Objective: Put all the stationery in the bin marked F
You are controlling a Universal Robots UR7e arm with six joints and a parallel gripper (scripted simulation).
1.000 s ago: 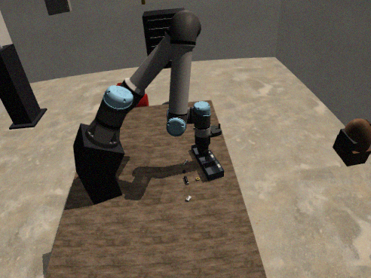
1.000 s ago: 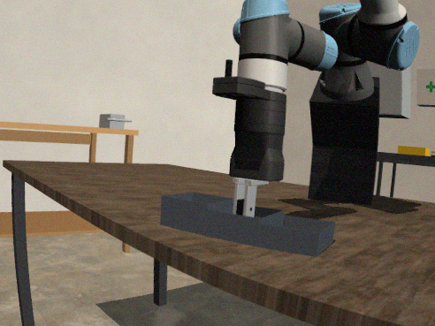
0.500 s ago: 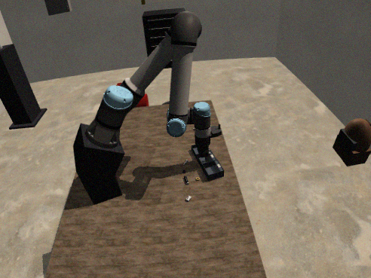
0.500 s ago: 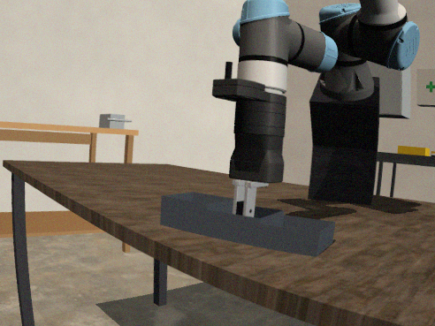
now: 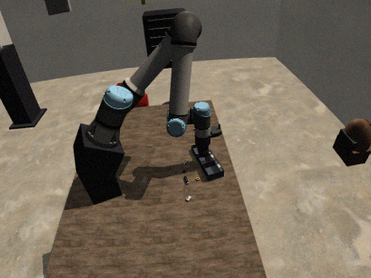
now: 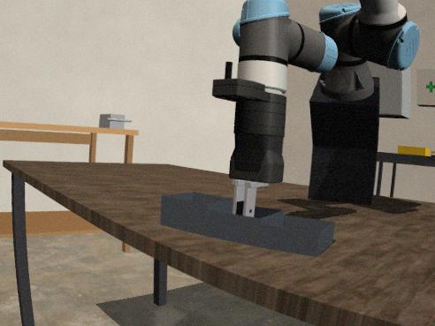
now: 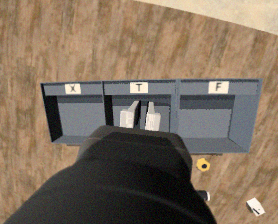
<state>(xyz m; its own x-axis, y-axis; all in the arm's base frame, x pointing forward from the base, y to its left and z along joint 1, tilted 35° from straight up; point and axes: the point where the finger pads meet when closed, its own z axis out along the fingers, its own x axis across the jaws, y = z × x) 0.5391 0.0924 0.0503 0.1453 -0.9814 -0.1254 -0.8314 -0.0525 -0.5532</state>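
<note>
The tray lies 10 mm below my hand. Also, from my hand: black ring (130 mm behind, 60 mm to the right, 30 mm below); then light stick (110 mm behind, 10 mm to the left, 30 mm below); then yellow ring (60 mm behind, 110 mm to the right, 30 mm below).
</note>
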